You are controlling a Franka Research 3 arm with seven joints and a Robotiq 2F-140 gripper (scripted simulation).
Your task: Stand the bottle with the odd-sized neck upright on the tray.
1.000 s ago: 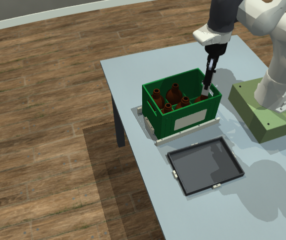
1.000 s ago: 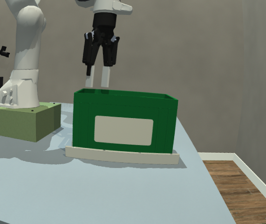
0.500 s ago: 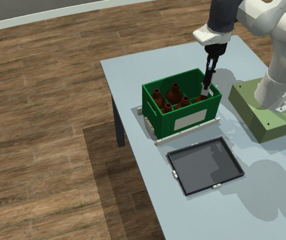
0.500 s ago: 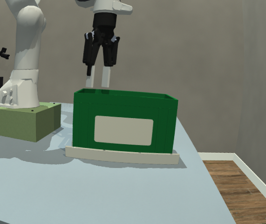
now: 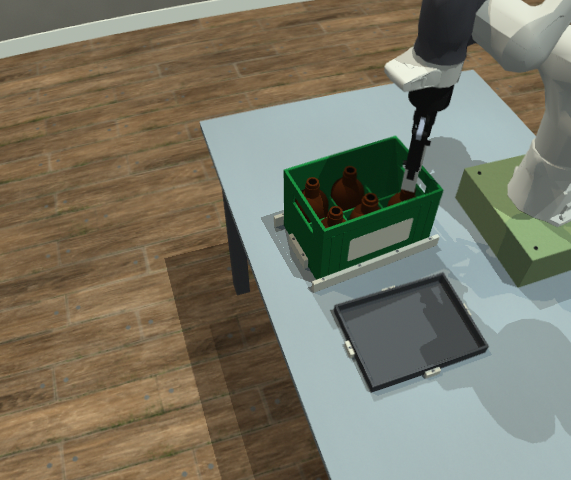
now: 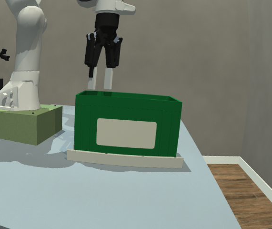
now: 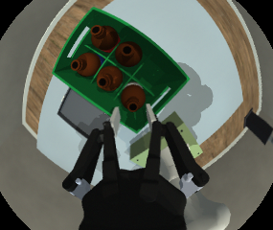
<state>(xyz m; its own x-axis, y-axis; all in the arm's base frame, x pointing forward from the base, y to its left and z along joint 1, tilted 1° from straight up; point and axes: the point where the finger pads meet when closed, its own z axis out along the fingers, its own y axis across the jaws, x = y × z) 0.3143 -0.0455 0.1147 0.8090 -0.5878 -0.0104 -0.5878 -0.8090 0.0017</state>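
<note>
Right now my hand is 13 cm above the green crate, 9 cm short of it and 3 cm to the left of it. From my hand the other things lie so: dark tray: 24 cm to the left, 20 cm below, 7 cm ahead; bottle: 13 cm below, 10 cm ahead, 8 cm to the right.
</note>
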